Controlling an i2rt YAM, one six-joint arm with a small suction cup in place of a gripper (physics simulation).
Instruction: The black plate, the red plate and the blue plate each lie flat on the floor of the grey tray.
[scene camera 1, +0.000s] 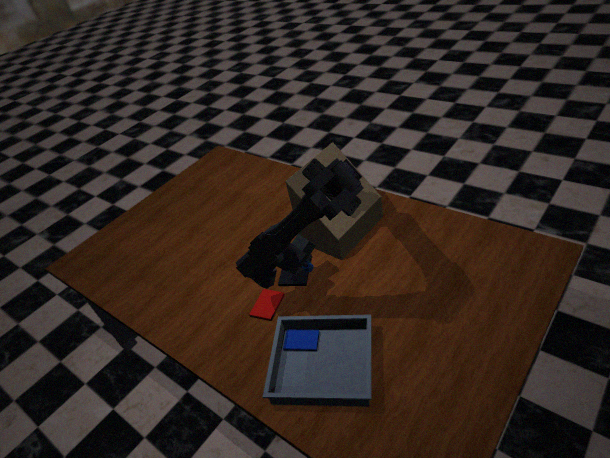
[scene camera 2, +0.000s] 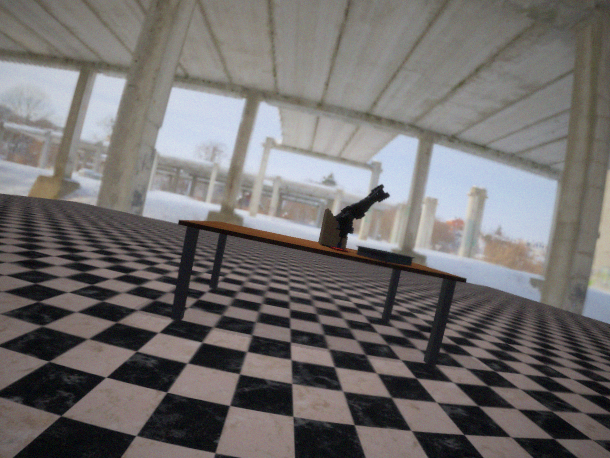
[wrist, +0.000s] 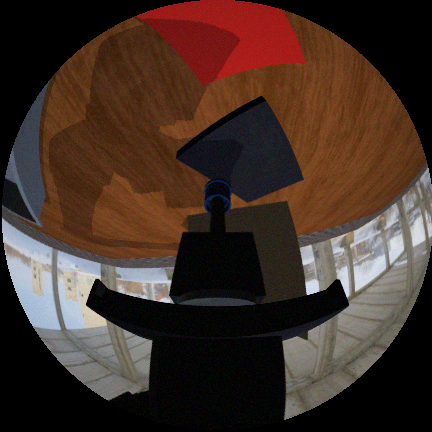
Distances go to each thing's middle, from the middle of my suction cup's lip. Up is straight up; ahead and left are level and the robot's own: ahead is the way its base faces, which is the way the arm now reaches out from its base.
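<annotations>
Black plate (wrist: 247, 147): 20 mm below my suction cup, 10 mm ahead of it and 40 mm to the right of it. Also measured from my suction cup, the blue plate (scene camera 1: 295, 340) is 20 mm below, 220 mm ahead and 120 mm to the left, and the red plate (scene camera 1: 268, 302) is 20 mm below, 160 mm ahead and 40 mm to the right. Going by their middles, of the things named here the black plate is the nearest to my suction cup and the blue plate the farthest from it.
</annotations>
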